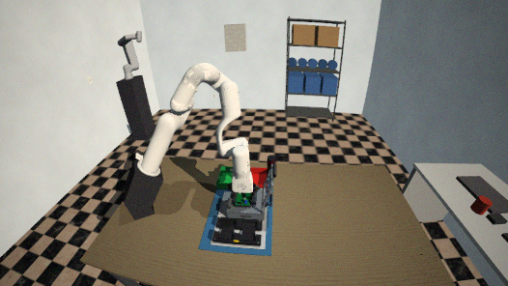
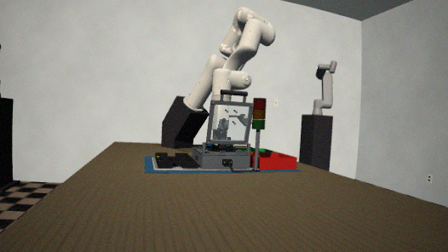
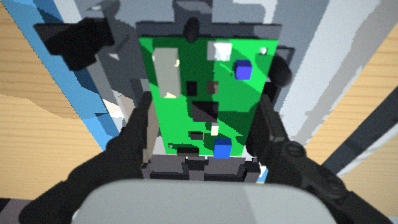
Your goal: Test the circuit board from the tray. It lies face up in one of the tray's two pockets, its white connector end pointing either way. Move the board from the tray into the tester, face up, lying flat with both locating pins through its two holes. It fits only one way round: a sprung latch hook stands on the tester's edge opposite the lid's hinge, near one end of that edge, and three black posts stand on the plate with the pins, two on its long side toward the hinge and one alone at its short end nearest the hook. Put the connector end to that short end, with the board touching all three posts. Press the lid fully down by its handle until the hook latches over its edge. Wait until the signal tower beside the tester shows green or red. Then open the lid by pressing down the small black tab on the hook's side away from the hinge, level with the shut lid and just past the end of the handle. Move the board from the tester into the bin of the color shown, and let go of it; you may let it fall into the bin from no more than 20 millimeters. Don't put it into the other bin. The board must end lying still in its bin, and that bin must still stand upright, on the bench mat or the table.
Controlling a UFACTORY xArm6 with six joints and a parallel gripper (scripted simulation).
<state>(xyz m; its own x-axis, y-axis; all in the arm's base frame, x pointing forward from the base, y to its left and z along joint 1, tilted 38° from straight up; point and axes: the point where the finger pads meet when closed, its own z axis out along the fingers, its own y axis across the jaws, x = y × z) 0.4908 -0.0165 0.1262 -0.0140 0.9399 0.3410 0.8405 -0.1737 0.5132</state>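
Right now the green circuit board is right at my hand. Round my hand: tester plate: 10 mm to the left, 10 mm below, 10 mm ahead; black latch hook: 60 mm to the left, 60 mm behind; tester lid: 120 mm ahead, 100 mm above.
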